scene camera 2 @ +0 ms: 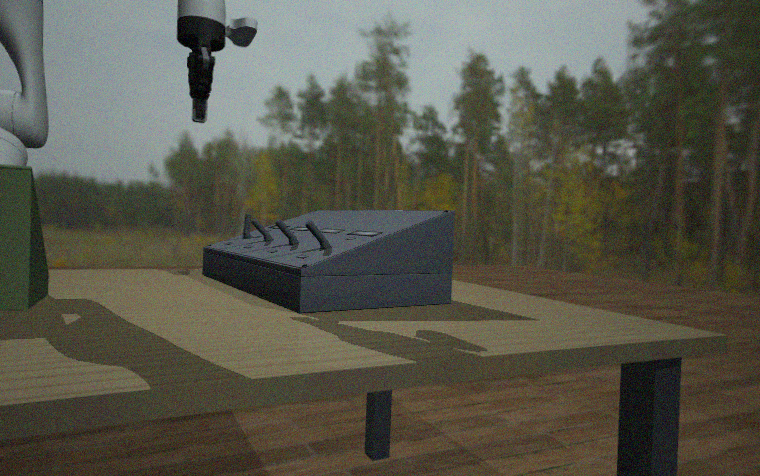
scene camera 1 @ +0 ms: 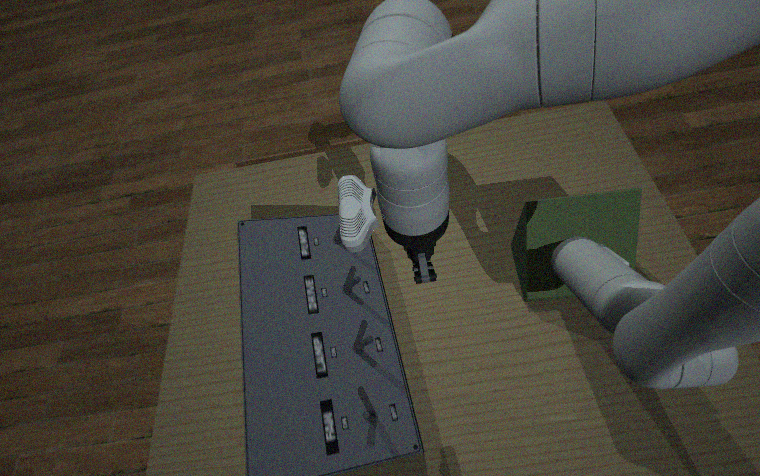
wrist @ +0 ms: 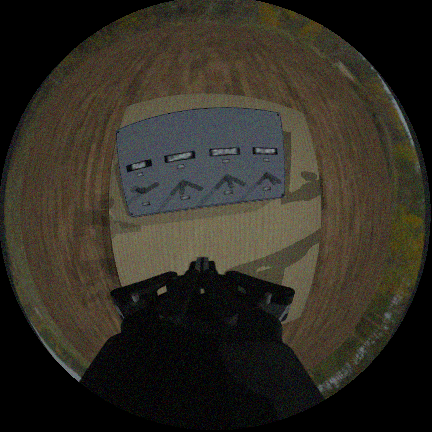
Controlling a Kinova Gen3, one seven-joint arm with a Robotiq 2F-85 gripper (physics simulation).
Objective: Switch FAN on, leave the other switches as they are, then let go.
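Seen in the pictures: gripper, fingertip midpoint: (scene camera 2: 199, 121) (scene camera 1: 421, 265) (wrist: 202, 263); arm's base, link origin: (scene camera 1: 575, 258).
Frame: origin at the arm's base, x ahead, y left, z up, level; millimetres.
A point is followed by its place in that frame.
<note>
The FAN lever (scene camera 1: 365, 399) @(x 403, y 247, z 0 mm) (scene camera 2: 247, 226) @(x 392, y 269, z 22 mm) (wrist: 151, 187) @(x 401, y 247, z -1 mm) is at the left end of the panel in the wrist view. It leans towards its ON label (scene camera 1: 344, 422) @(x 436, y 284, z 14 mm) (wrist: 140, 174) @(x 435, y 281, z 14 mm), unlike the other levers. The LAMP lever (scene camera 2: 260, 229) @(x 404, y 150, z 19 mm) (wrist: 193, 185) @(x 416, y 128, z -5 mm), DRIVE lever (scene camera 2: 287, 232) @(x 434, y 33, z 18 mm) (wrist: 237, 180) @(x 443, y 10, z -5 mm) and PUMP lever (scene camera 2: 318, 234) @(x 460, y -84, z 19 mm) (wrist: 273, 178) @(x 452, y -80, z 37 mm) lean towards the low OFF edge. The name plates are blurred. My gripper (scene camera 1: 424, 278) @(x 291, y 89, z 197 mm) (scene camera 2: 199, 118) @(x 291, y 89, z 197 mm) (wrist: 202, 263) @(x 291, y 89, z 197 mm) is shut and empty, high above the table on the panel's low side, apart from every lever.
The grey sloped panel box (scene camera 1: 274, 347) @(x 562, y 165, z 47 mm) (scene camera 2: 375, 288) @(x 536, y -133, z -56 mm) (wrist: 200, 127) @(x 566, y 127, z 45 mm) stands on the wooden table (scene camera 1: 476, 364) @(x 200, y 176, z -86 mm) (scene camera 2: 588, 330) @(x 760, y -317, z -86 mm) (wrist: 165, 245) @(x 218, y 216, z -86 mm). The green robot base block (scene camera 1: 583, 218) @(x -9, y -54, z 60 mm) (scene camera 2: 14, 241) @(x 81, y -83, z -1 mm) stands on the table, on the panel's low side. Arm shadows cross the table.
</note>
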